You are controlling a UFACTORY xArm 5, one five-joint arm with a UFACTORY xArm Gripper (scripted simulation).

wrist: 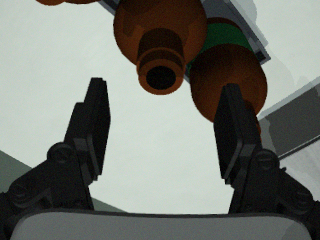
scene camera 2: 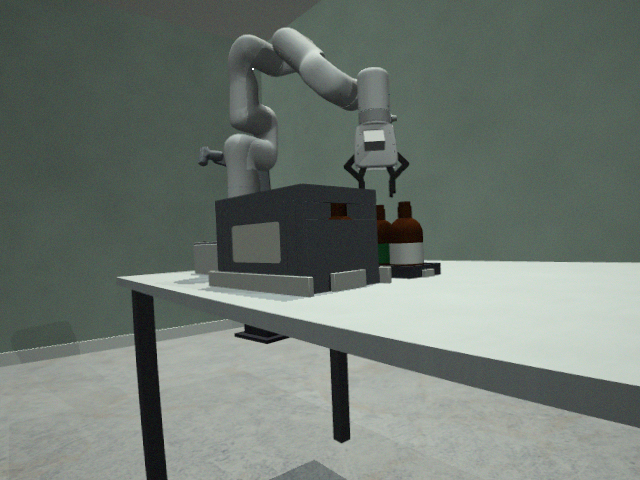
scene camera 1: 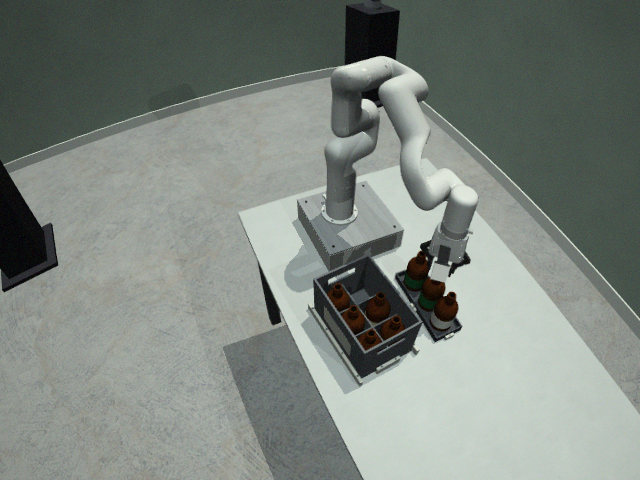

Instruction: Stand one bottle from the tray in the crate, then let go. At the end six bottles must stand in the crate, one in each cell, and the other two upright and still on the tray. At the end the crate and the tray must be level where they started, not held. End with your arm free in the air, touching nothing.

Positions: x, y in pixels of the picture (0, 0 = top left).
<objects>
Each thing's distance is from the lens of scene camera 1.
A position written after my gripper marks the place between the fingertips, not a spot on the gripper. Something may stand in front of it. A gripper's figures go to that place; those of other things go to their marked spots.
my gripper [scene camera 1: 439, 270]: 124 cm
dark grey crate [scene camera 1: 367, 280]: 132 cm
</objects>
